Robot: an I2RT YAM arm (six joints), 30 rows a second.
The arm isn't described. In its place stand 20 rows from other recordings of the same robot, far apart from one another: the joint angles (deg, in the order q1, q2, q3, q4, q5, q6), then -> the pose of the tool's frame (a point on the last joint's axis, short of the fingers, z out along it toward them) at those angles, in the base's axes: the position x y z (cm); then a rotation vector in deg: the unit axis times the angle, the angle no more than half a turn.
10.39, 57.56, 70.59, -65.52, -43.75, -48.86 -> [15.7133 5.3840 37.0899 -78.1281 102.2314 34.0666]
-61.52, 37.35, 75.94, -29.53, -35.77, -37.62 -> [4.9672 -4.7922 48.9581 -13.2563 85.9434 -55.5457]
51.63, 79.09, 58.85, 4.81, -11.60, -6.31 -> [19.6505 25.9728 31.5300 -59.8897 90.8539 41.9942]
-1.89, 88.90, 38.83, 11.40, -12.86, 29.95 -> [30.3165 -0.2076 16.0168 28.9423 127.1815 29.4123]
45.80, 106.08, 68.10, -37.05, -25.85, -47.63 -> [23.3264 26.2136 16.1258 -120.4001 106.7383 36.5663]
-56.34, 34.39, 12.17, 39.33, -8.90, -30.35 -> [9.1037 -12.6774 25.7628 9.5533 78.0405 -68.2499]
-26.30, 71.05, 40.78, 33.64, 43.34, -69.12 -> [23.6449 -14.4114 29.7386 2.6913 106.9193 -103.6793]
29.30, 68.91, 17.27, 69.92, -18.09, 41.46 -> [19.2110 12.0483 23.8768 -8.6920 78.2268 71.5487]
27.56, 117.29, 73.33, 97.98, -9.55, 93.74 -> [37.2399 20.1017 30.9529 14.4588 42.8053 119.2448]
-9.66, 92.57, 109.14, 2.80, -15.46, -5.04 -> [34.8336 -4.9666 54.0537 -10.5941 70.5777 -3.2214]
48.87, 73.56, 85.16, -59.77, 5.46, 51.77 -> [16.4496 18.3216 39.3201 6.2961 144.5518 38.1445]
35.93, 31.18, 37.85, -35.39, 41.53, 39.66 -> [11.0026 5.0585 28.9867 27.8838 107.6378 6.8770]
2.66, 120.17, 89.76, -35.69, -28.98, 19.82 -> [43.5669 3.7508 17.3343 14.8379 155.5406 45.9816]
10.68, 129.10, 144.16, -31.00, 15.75, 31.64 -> [50.4521 8.5315 41.0242 29.9339 101.4658 15.0797]
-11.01, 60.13, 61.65, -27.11, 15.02, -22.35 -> [22.3604 -5.2903 36.2095 -1.9010 117.9441 -36.0973]
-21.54, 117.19, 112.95, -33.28, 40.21, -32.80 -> [42.8415 -19.3811 32.8423 10.8237 134.5818 -73.1776]
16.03, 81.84, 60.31, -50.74, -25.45, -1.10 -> [25.0258 8.7819 23.9627 -29.6388 158.6464 39.3822]
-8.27, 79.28, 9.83, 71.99, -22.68, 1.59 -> [21.9506 -1.8034 16.9281 -10.5711 87.2274 11.9795]
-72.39, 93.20, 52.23, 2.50, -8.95, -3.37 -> [10.9513 -32.6713 19.3843 70.1619 110.7852 -30.7406]
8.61, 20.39, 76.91, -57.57, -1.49, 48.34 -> [-3.2552 -0.3992 44.0920 30.9213 89.1267 45.2359]
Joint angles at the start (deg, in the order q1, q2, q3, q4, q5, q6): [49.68, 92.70, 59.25, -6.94, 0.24, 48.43]
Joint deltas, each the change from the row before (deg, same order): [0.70, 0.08, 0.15, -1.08, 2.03, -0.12]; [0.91, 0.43, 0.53, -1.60, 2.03, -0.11]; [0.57, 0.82, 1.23, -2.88, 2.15, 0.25]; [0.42, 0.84, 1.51, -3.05, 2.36, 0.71]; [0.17, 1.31, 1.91, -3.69, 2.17, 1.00]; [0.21, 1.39, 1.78, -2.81, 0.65, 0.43]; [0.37, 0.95, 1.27, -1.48, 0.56, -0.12]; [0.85, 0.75, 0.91, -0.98, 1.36, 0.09]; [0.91, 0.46, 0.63, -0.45, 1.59, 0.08]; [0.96, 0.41, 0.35, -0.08, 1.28, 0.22]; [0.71, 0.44, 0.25, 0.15, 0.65, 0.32]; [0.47, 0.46, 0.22, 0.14, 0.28, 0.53]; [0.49, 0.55, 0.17, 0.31, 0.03, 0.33]
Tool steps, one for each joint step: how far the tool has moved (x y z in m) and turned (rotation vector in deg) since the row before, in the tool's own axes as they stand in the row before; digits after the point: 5 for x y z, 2 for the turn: [0.00322, 0.00096, 0.00012, 1.74, -0.46, -0.60]; [0.00410, 0.00200, 0.00110, 1.99, -0.04, -0.81]; [0.00217, 0.00107, 0.00182, 2.97, 0.31, -0.38]; [0.00053, 0.00135, 0.00120, 3.11, -0.03, 0.09]; [-0.00020, 0.00048, 0.00280, 3.64, 0.39, 0.34]; [0.00037, 0.00201, 0.00327, 2.13, 1.09, -0.21]; [0.00054, 0.00313, 0.00174, 1.05, 0.42, -0.65]; [0.00279, 0.00430, 0.00083, 1.05, -0.26, -0.77]; [0.00276, 0.00442, -0.00034, 0.75, -0.77, -0.71]; [0.00369, 0.00429, -0.00012, 0.40, -0.62, -0.58]; [0.00304, 0.00350, 0.00062, 0.06, -0.28, -0.25]; [0.00230, 0.00255, 0.00121, -0.01, -0.02, 0.13]; [0.00281, 0.00272, 0.00180, -0.19, 0.16, -0.08]
